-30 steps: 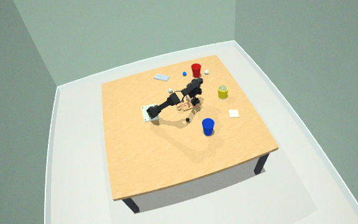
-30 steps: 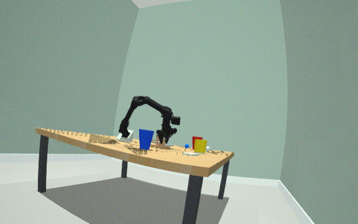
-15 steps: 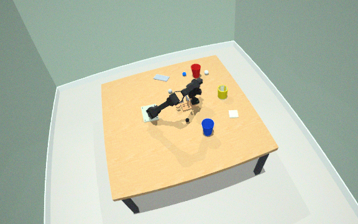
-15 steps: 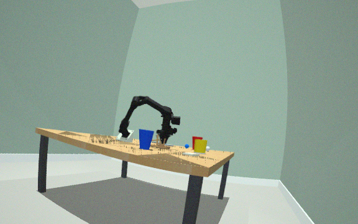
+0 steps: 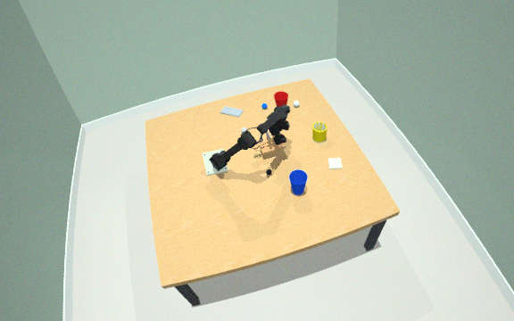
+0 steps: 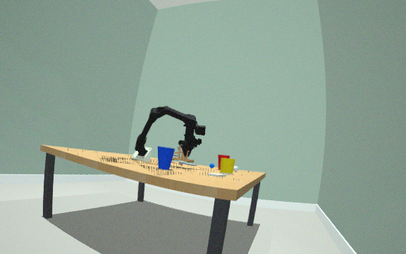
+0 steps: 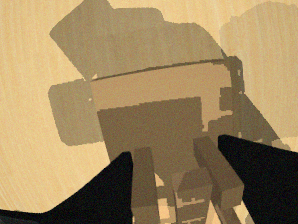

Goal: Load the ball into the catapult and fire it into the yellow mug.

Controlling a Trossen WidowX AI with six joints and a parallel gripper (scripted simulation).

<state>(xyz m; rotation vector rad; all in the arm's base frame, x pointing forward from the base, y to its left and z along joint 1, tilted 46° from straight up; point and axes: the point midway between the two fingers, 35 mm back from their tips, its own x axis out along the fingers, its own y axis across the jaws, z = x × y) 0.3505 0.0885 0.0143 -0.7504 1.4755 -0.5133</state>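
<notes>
Now: gripper tip 80 mm past the black ball, 160 mm to the left of it and 60 mm above it. From my gripper tip the other things lie so: yellow mug 280 mm ahead, 40 mm to the left, 50 mm below; then blue cup 50 mm ahead, 310 mm to the right, 50 mm below; then wooden catapult 70 mm behind, 10 mm to the left, 20 mm above.
</notes>
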